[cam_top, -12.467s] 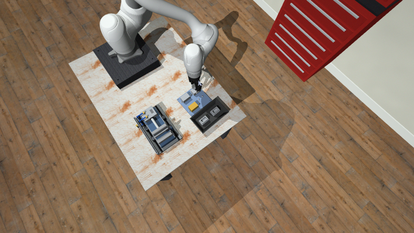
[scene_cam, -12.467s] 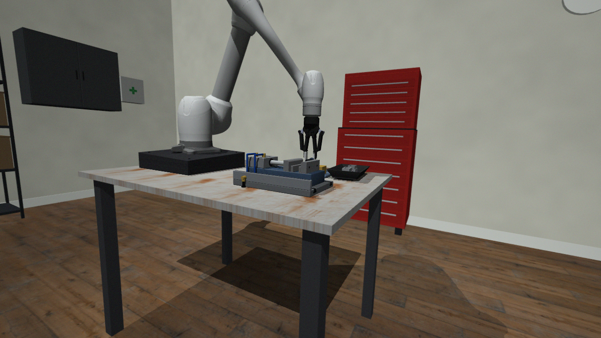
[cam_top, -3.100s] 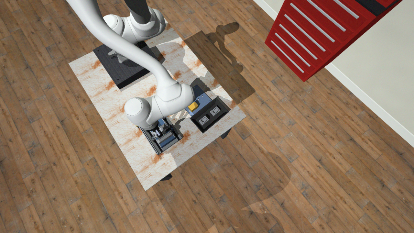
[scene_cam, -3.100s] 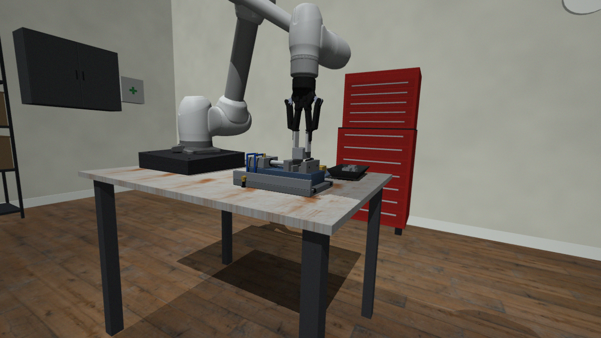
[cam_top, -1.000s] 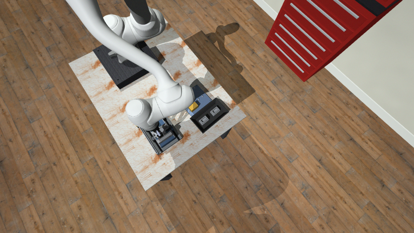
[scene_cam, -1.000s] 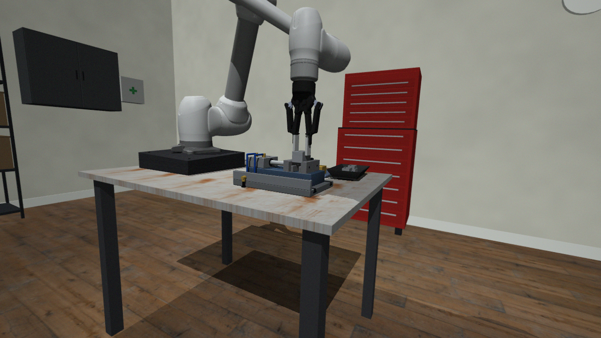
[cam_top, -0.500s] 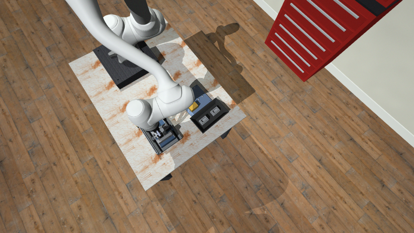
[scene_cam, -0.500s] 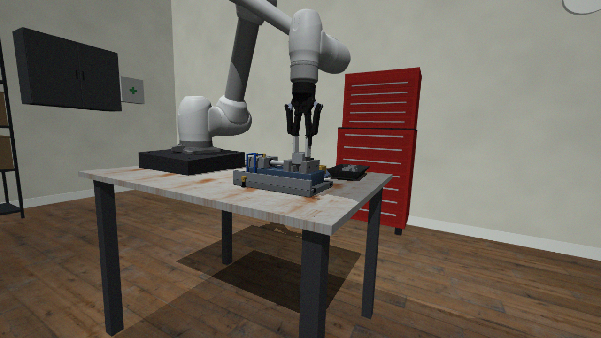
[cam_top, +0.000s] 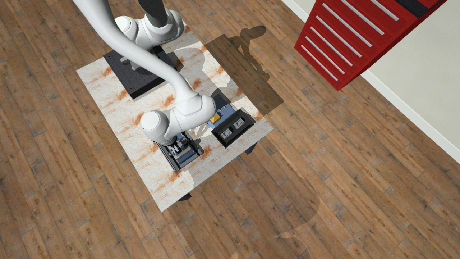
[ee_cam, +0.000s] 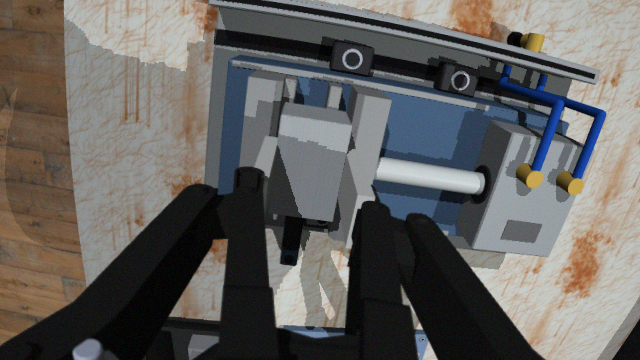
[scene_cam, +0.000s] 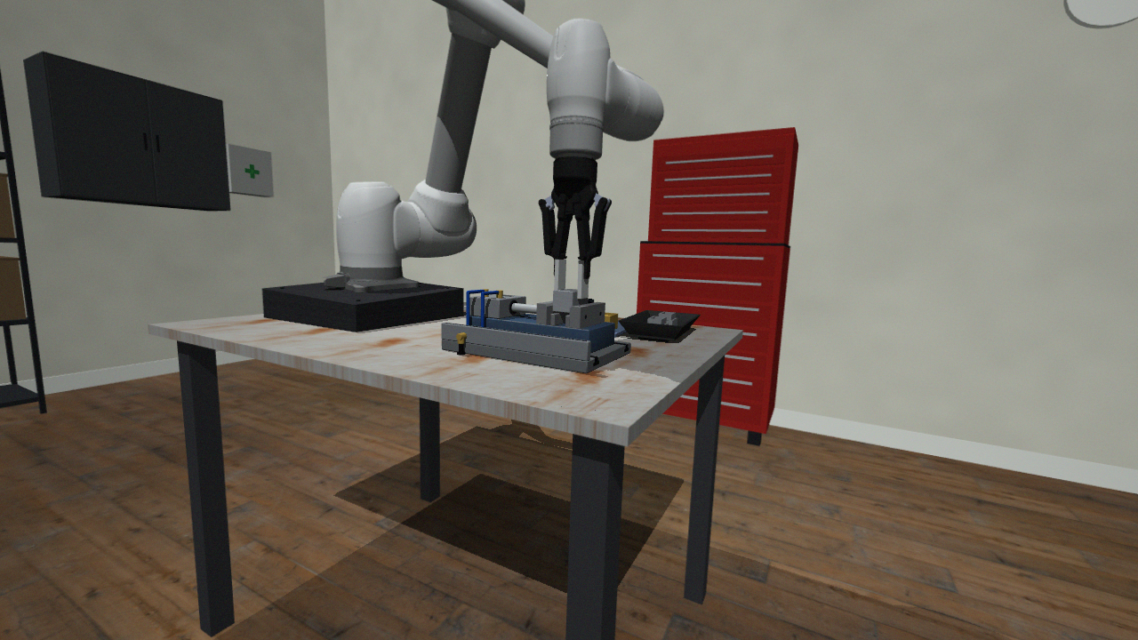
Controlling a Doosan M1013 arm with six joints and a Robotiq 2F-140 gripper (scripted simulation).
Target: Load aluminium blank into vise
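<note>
Right now my hand is 4 cm above the aluminium blank. Also, from my hand: moving jaw 6 cm below, 3 cm behind; then piston rod 9 cm behind, 6 cm below, 1 cm to the right; then work stop 5 cm to the left, 5 cm below, 1 cm behind.
</note>
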